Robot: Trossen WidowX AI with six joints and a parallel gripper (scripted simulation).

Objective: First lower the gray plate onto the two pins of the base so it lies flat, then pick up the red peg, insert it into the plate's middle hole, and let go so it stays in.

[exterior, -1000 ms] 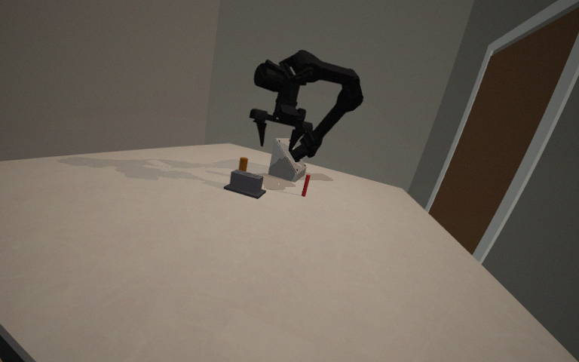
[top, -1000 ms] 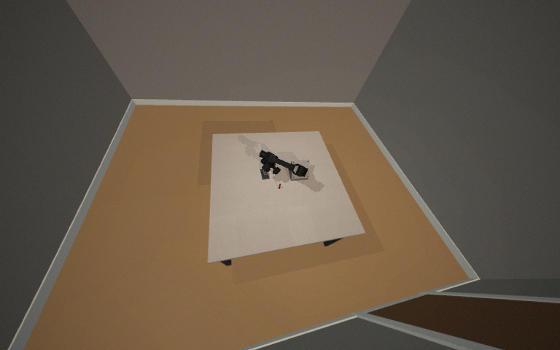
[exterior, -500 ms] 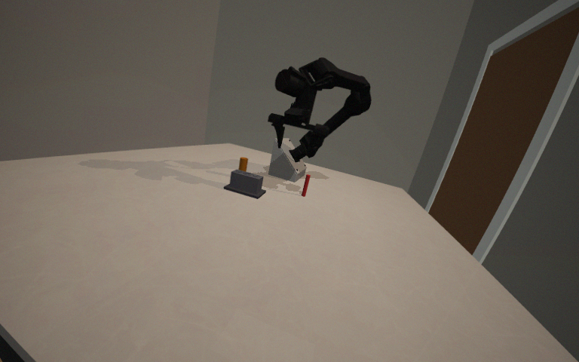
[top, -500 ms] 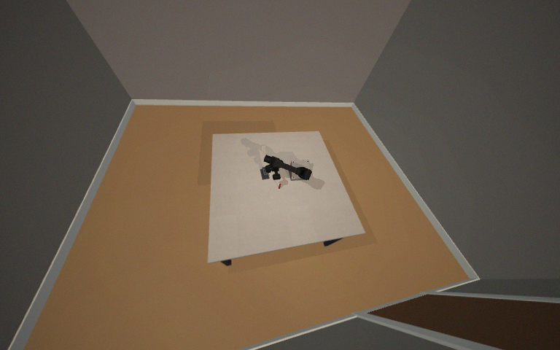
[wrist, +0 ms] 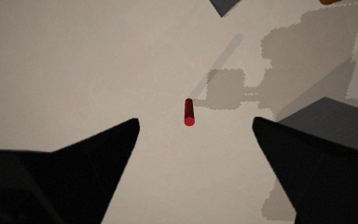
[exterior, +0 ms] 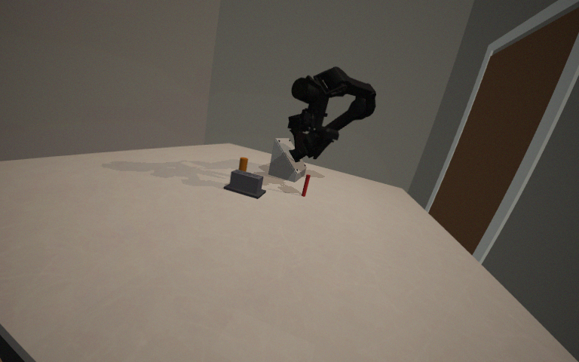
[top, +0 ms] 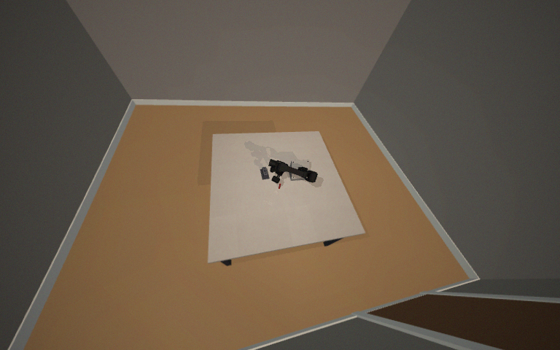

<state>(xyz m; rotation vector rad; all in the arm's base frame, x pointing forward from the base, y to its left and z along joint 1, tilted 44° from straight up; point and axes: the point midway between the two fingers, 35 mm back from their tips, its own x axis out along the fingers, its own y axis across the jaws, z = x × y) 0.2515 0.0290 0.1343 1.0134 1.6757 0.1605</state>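
My gripper tip is 110 mm above the red peg, 30 mm past it and 20 mm to the right of it. From my gripper tip the other things lie so: orange peg (230 mm to the right, 110 mm below); gray plate (150 mm to the right, 100 mm below, 100 mm ahead); dark base (150 mm to the right, 140 mm below, 100 mm ahead).
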